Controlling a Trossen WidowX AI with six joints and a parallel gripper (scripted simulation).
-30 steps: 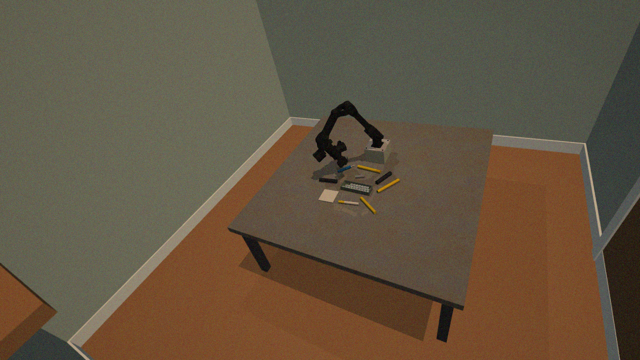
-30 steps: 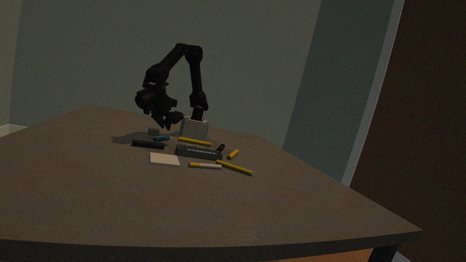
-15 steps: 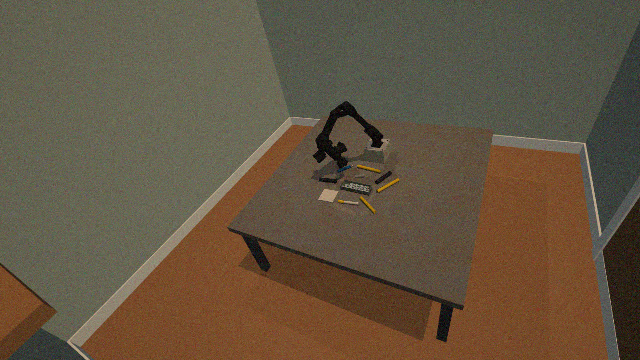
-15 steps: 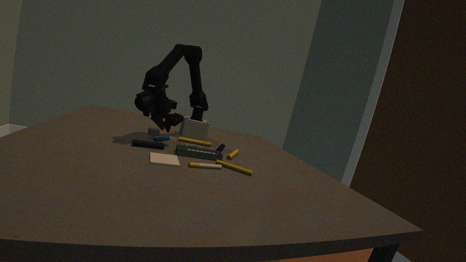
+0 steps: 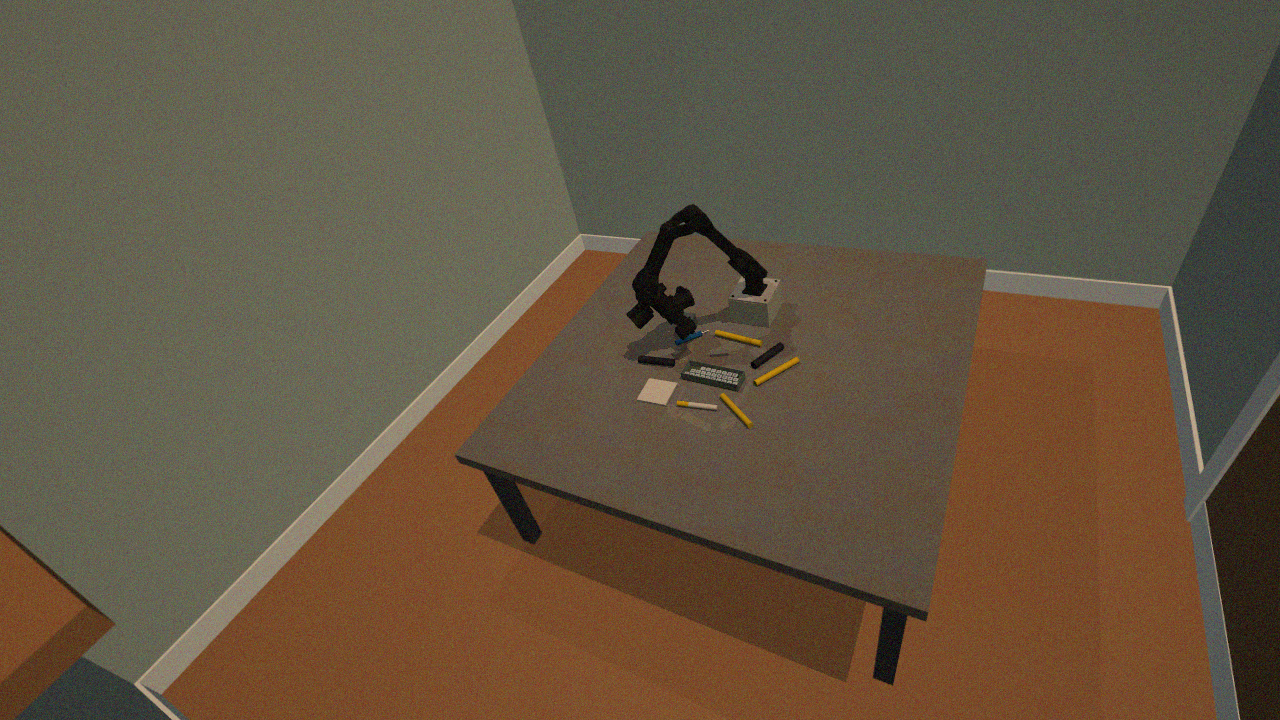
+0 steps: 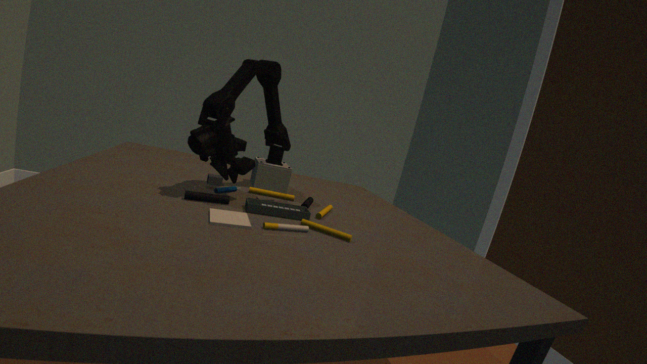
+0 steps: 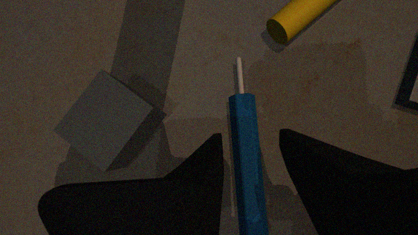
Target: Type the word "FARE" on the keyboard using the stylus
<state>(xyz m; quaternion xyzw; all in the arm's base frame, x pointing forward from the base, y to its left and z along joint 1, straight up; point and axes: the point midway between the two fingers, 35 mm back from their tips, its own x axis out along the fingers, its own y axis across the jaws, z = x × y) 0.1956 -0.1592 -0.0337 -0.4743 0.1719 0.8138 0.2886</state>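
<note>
My gripper tip is now 30 mm above the blue stylus, 10 mm to the right of it and 10 mm past it. From my gripper tip the other things lie so: white card: 270 mm ahead, 30 mm below, 10 mm to the left; white-and-yellow stick: 280 mm ahead, 140 mm to the left, 30 mm below.
</note>
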